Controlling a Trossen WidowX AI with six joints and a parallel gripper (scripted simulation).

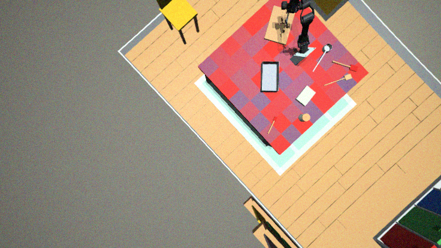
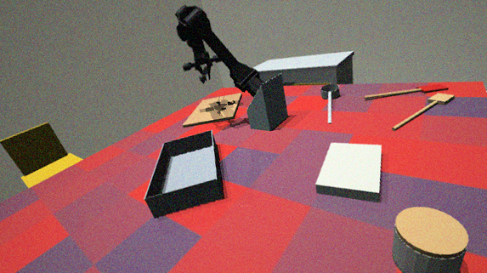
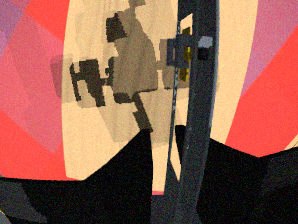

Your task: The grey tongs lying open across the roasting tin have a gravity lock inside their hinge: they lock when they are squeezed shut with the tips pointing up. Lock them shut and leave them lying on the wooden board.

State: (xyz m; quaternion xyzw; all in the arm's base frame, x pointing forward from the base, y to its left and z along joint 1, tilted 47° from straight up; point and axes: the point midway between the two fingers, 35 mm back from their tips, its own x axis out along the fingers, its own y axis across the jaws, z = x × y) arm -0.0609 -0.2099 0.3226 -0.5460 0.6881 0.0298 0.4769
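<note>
My gripper tip is now 15 cm above the wooden board. From my gripper tip the other things lie so: white block (25 cm ahead, 76 cm to the left, 14 cm below); grey roasting tin (44 cm ahead, 37 cm to the left, 12 cm below).
</note>
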